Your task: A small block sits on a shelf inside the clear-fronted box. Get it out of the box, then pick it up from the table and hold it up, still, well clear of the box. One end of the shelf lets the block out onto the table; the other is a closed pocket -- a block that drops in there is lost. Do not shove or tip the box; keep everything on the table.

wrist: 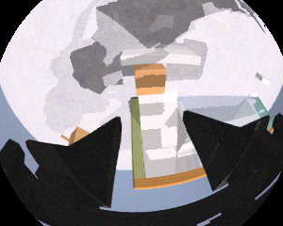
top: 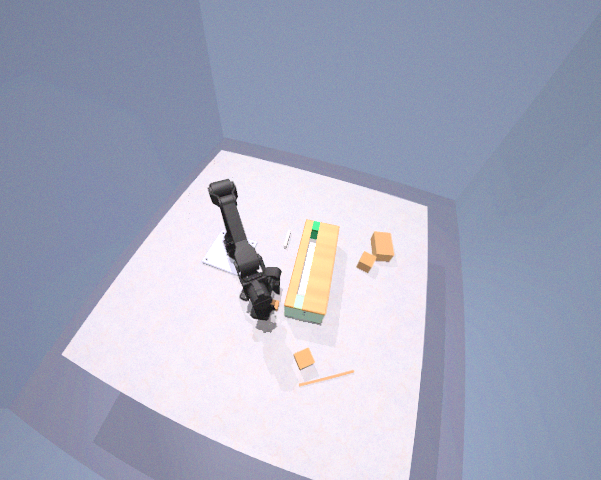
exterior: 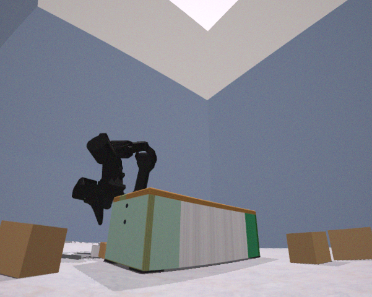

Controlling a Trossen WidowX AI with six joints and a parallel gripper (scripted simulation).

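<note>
Now: the small orange block 10 mm behind my gripper tip and 50 mm below it. The rest, counted from my gripper tip: thin orange stick: 290 mm ahead, 130 mm to the right, 70 mm below; then long box: 20 mm ahead, 180 mm to the left, 10 mm below.
</note>
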